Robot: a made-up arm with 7 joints. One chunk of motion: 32 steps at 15 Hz.
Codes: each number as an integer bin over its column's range. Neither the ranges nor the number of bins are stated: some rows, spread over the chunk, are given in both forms.
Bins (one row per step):
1: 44 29 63 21 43 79 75
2: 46 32 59 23 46 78 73
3: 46 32 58 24 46 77 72
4: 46 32 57 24 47 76 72
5: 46 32 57 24 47 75 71
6: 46 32 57 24 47 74 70
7: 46 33 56 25 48 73 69
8: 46 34 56 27 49 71 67
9: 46 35 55 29 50 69 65
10: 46 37 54 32 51 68 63
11: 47 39 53 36 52 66 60
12: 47 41 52 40 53 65 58
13: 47 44 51 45 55 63 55
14: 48 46 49 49 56 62 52
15: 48 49 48 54 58 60 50
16: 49 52 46 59 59 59 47
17: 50 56 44 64 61 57 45
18: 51 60 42 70 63 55 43
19: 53 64 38 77 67 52 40
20: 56 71 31 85 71 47 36
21: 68 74 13 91 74 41 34
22: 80 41 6 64 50 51 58
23: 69 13 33 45 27 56 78
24: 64 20 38 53 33 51 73
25: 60 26 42 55 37 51 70
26: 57 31 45 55 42 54 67
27: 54 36 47 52 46 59 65
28: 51 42 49 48 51 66 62
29: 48 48 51 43 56 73 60
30: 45 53 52 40 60 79 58
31: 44 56 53 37 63 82 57
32: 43 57 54 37 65 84 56
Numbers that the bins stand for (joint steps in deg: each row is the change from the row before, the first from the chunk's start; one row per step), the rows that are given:
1: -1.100 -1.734 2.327 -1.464 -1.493 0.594 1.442
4: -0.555 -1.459 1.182 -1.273 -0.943 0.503 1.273
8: -0.555 -1.275 0.991 -1.082 -0.669 0.352 0.990
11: -0.282 -0.815 0.418 -0.509 -0.257 0.200 0.594
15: -0.009 0.104 -0.536 0.636 0.568 0.018 0.028
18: 0.809 1.115 -1.682 1.655 1.255 -0.133 -0.368
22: 8.718 -0.631 -8.555 1.273 -0.531 -0.255 0.481
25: 3.264 -2.010 -1.682 0.700 -2.317 -0.255 1.160
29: -0.009 0.012 0.036 -0.064 0.293 0.412 0.594
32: -1.373 0.839 0.609 -0.445 1.529 0.745 0.368
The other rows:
2: -0.555 -1.459 1.564 -1.336 -1.081 0.564 1.329
3: -0.555 -1.459 1.373 -1.273 -1.081 0.533 1.273
5: -0.555 -1.459 1.182 -1.273 -0.943 0.473 1.216
6: -0.555 -1.459 1.182 -1.273 -0.943 0.442 1.160
7: -0.555 -1.367 0.991 -1.209 -0.806 0.412 1.103
9: -0.555 -1.183 0.800 -0.955 -0.531 0.291 0.877
10: -0.555 -0.999 0.609 -0.764 -0.394 0.261 0.764
12: -0.282 -0.631 0.227 -0.255 -0.119 0.170 0.481
13: -0.282 -0.356 0.036 0.064 0.156 0.109 0.311
14: -0.009 -0.172 -0.345 0.318 0.293 0.079 0.141
16: 0.264 0.380 -0.918 0.955 0.705 -0.012 -0.141
17: 0.536 0.747 -1.300 1.273 0.980 -0.073 -0.255
19: 1.355 1.483 -2.445 2.100 1.804 -0.224 -0.537
20: 2.173 2.126 -3.782 2.609 2.354 -0.376 -0.764
21: 5.445 2.402 -7.218 2.991 2.766 -0.558 -0.877
23: 5.718 -3.205 -3.400 0.064 -3.691 -0.103 1.612
24: 4.355 -2.562 -2.445 0.573 -2.867 -0.255 1.329
26: 2.445 -1.551 -1.109 0.700 -1.630 -0.164 0.990
27: 1.627 -1.091 -0.727 0.509 -1.081 -0.012 0.877
28: 0.809 -0.539 -0.345 0.255 -0.394 0.200 0.707
30: -0.827 0.472 0.227 -0.255 0.842 0.594 0.481
31: -1.100 0.747 0.418 -0.445 1.255 0.685 0.424

